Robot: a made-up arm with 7 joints.
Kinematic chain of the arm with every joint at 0, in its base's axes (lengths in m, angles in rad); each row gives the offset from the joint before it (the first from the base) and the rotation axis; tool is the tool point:
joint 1: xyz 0 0 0 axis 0 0.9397 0.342
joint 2: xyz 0 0 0 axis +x
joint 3: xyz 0 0 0 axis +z
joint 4: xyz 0.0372 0 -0.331 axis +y
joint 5: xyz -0.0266 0 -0.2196 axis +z
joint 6: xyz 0 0 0 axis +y
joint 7: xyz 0 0 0 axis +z
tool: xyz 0 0 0
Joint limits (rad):
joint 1: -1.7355..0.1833
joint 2: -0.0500..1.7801
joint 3: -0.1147..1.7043
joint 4: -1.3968..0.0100
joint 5: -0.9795..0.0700
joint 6: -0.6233..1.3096
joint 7: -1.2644..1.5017
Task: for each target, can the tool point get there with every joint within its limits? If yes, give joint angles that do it. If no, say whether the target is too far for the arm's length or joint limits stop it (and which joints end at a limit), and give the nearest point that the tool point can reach.
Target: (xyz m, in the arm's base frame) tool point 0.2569 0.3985 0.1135
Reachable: yes | joints -1.2458 0.8743 1.3410 -1.2473 -0.2986 -0.4283 -0.8652
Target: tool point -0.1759 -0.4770 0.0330
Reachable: no: joint limits stop it (at a limit: joint 1, joint 2, joint 3, joint 4) | nearest point 0.3078 -0.2722 0.2221 | short by 0.558 m
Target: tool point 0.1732 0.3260 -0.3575
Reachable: yes | joints -0.3525 0.2947 1.5324 -1.0174 -0.1812 -0.0062 -0.7678
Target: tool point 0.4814 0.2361 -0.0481
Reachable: yes | joints -0.9833 0.7335 0.0858 -0.7233 -0.8746 1.0846 -0.7639
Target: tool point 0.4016 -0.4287 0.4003
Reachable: no: too far | nearest point 0.3453 -0.2813 0.2089 | short by 0.248 m
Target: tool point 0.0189 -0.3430 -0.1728
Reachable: no: joint limits stop it (at a limit: joint 1, joint 2, joint 3, joint 4) | nearest point 0.1787 -0.0348 -0.4301 | short by 0.432 m
